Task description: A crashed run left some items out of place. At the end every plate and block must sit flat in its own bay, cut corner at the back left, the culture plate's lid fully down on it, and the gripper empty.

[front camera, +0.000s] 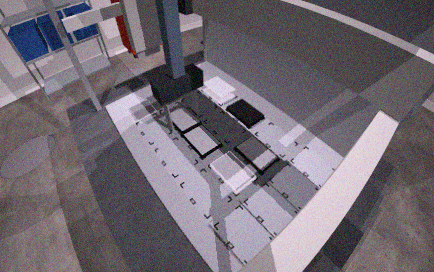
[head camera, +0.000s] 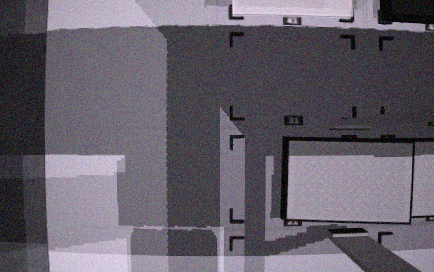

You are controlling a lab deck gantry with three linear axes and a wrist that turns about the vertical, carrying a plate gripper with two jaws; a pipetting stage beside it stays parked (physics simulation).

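Pixels of known places: gripper, fingertip midpoint: (front camera: 183, 119) (head camera: 346, 179); robot's base, origin of the base link: (front camera: 136, 123).
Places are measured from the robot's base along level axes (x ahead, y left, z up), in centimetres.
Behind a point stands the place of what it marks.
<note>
A black-rimmed plate (front camera: 185, 119) @(z 2.3, x 12.6, y 15.3 cm) (head camera: 345, 182) @(z 2.1, x 10.9, y 15.0 cm) lies right of the bay 21 corner marks in the head view, slightly skewed, its right end against a second black-rimmed plate (front camera: 202, 139) @(z 1.4, x 23.6, y 15.0 cm) (head camera: 424, 185) @(z 1.4, x 20.1, y 14.3 cm). My gripper (front camera: 182, 118) @(z 1.5, x 11.3, y 15.1 cm) (head camera: 348, 180) @(z 1.5, x 11.3, y 15.1 cm) is open around the first plate, one jaw beyond each long side, with gaps; its far jaw is hidden in the front view. A white-rimmed clear plate (front camera: 232, 171) @(z 1.4, x 39.5, y 14.6 cm), a dark-rimmed plate (front camera: 256, 151) @(z 1.4, x 38.9, y 25.8 cm) and a black block or plate (front camera: 245, 112) @(z 1.7, x 23.4, y 35.8 cm) (head camera: 407, 9) @(z 1.7, x 18.2, y 32.7 cm) stand farther along. A white item (front camera: 219, 88) @(z 4.2, x 7.9, y 35.5 cm) (head camera: 292, 6) @(z 1.9, x 5.8, y 32.3 cm) is at bay 41; its layers look slightly offset.
The gantry column (front camera: 171, 42) @(z 33.0, x 13.3, y 14.0 cm) and dark gripper body (front camera: 176, 87) @(z 19.0, x 14.3, y 13.0 cm) stand over the deck's far left. A broad pale rail (front camera: 340, 195) @(z 40.0, x 62.3, y 3.5 cm) crosses the front right. Blue bins (front camera: 30, 40) stand on a rack behind. Shadows and light bands cross the deck.
</note>
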